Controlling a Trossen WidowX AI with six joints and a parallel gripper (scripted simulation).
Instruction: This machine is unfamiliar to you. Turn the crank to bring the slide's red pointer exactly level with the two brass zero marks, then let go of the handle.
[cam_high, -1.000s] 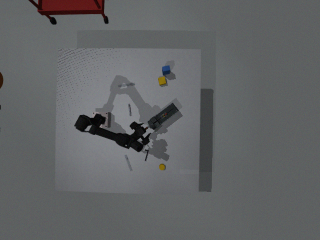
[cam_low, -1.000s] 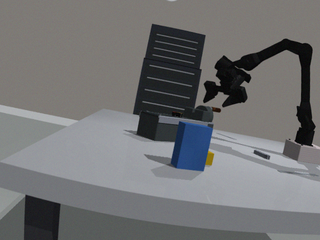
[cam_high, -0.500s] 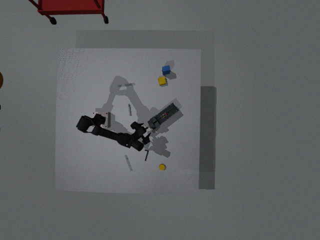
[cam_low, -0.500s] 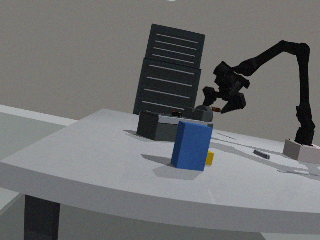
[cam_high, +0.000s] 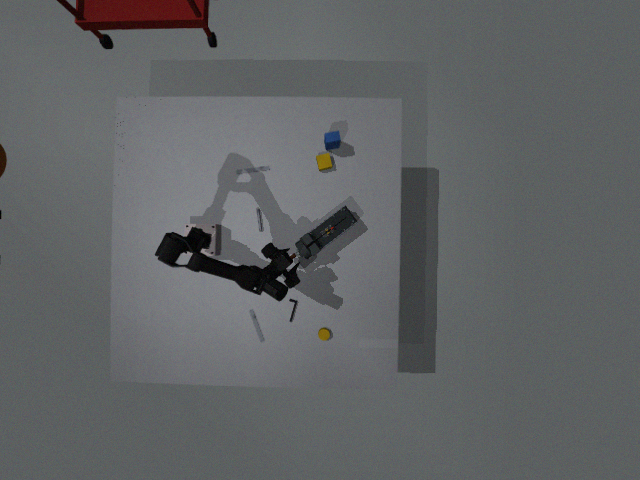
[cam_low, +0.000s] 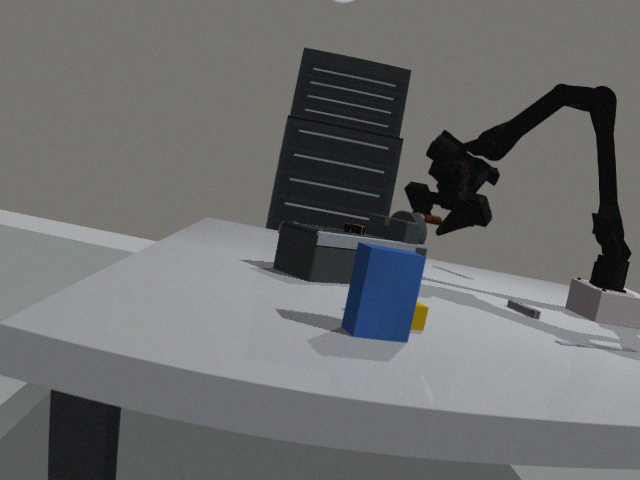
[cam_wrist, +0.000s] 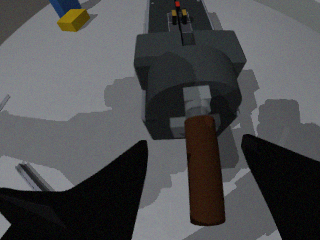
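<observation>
The brown crank handle is 10 mm behind my gripper tip, 10 mm to the right of it and 20 mm above it. The rest, counted from my gripper tip: red pointer (130 mm ahead, 130 mm to the left, 20 mm below); then black hex key (20 mm ahead, 230 mm to the right, 90 mm below); then yellow block (60 mm ahead, 420 mm to the left, 80 mm below).
</observation>
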